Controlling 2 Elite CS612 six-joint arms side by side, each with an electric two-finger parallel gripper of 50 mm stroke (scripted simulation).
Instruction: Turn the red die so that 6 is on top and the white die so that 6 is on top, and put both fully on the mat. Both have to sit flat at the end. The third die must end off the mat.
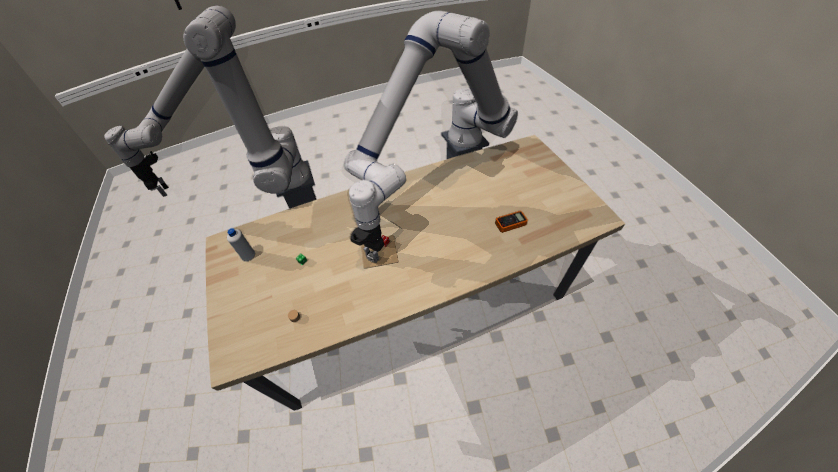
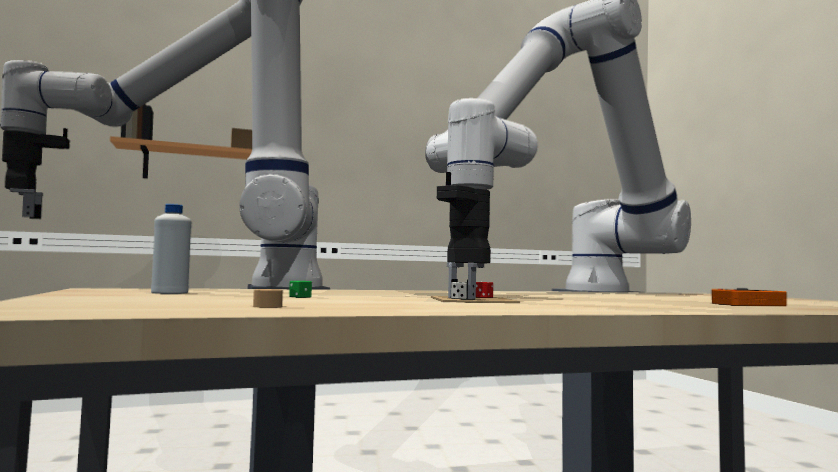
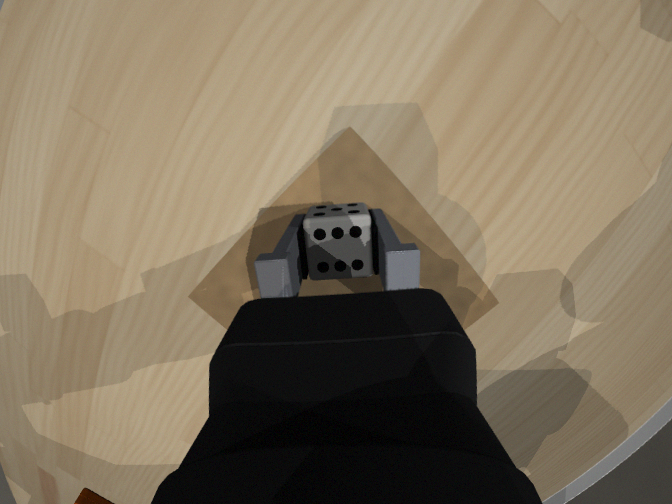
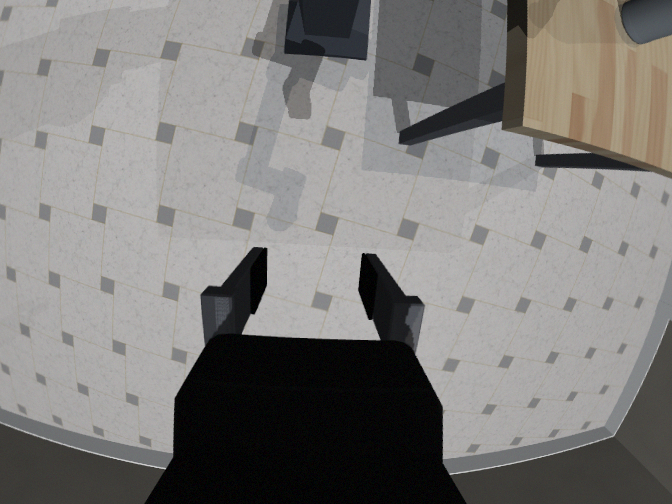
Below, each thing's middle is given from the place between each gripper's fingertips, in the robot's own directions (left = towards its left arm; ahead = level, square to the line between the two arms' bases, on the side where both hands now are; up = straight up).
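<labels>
My left hand (image 2: 461, 298) is 2 cm above the brown mat (image 3: 348, 171), 3 cm past it and 3 cm to the right of it. Also counted from my left hand: orange multimeter (image 2: 741, 296), 1 cm below, 1 cm ahead, 61 cm to the left; grey bottle (image 2: 172, 235), 6 cm above, 19 cm behind, 53 cm to the right.
My right hand (image 2: 31, 217) is 9 cm above the grey bottle, 39 cm short of it and 37 cm to the right of it. The brown mat is 17 cm below my right hand, 55 cm ahead of it and 93 cm to the left of it.
</labels>
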